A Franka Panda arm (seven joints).
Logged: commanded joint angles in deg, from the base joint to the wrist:
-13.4, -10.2, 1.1, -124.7, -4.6, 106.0, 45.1
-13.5, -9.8, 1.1, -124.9, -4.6, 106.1, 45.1
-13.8, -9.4, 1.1, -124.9, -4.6, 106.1, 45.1
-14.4, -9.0, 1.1, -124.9, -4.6, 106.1, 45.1
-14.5, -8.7, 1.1, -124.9, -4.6, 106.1, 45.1
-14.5, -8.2, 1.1, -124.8, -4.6, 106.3, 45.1
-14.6, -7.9, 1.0, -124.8, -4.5, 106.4, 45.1
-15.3, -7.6, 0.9, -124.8, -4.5, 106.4, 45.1
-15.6, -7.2, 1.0, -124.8, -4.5, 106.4, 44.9
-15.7, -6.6, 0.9, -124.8, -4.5, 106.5, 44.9
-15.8, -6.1, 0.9, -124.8, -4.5, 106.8, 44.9
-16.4, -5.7, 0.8, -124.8, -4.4, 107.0, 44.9
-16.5, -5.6, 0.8, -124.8, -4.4, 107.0, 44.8
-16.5, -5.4, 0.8, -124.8, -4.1, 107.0, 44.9
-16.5, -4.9, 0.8, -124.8, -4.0, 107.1, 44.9
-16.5, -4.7, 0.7, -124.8, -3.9, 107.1, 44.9
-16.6, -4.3, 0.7, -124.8, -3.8, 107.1, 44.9
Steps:
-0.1, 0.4, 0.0, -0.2, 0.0, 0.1, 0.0
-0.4, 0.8, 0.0, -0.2, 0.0, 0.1, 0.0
-1.0, 1.2, 0.0, -0.2, 0.0, 0.1, 0.0
-1.1, 1.5, 0.0, -0.2, 0.0, 0.1, 0.0
-1.1, 2.0, 0.0, -0.1, 0.0, 0.3, 0.0
-1.2, 2.3, -0.1, -0.1, 0.1, 0.4, 0.0
-1.9, 2.6, -0.2, -0.1, 0.1, 0.4, 0.0
-2.2, 3.0, -0.1, -0.1, 0.1, 0.4, -0.2
-2.3, 3.6, -0.2, -0.1, 0.1, 0.5, -0.2
-2.4, 4.1, -0.2, -0.1, 0.1, 0.8, -0.2
-3.0, 4.5, -0.3, -0.1, 0.2, 1.0, -0.2
-3.1, 4.6, -0.3, -0.1, 0.2, 1.0, -0.3
-3.1, 4.8, -0.3, -0.1, 0.5, 1.0, -0.2
-3.1, 5.3, -0.3, -0.1, 0.6, 1.1, -0.2
-3.1, 5.5, -0.4, -0.1, 0.7, 1.1, -0.2
-3.2, 5.9, -0.4, -0.1, 0.8, 1.1, -0.2

